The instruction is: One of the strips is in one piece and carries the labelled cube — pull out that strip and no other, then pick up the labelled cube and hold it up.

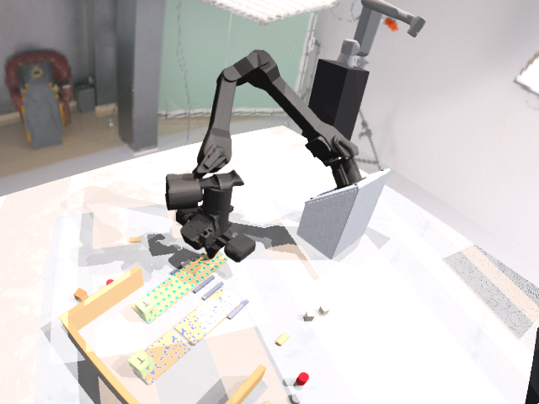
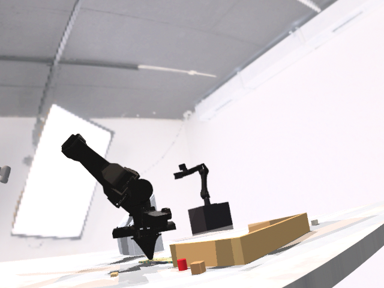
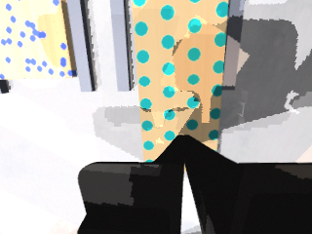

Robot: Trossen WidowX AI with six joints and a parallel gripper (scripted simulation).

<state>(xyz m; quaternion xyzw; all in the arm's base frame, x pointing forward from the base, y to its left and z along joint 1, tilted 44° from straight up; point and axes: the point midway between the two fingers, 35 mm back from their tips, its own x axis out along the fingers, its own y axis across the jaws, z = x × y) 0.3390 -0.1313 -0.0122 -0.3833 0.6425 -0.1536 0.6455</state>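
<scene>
Right now the teal-dotted strip is 90 mm ahead of my gripper tip and 30 mm to the left of it. From my gripper tip the other things lie so: small tan block (310 mm ahead, 20 mm to the right).
</scene>
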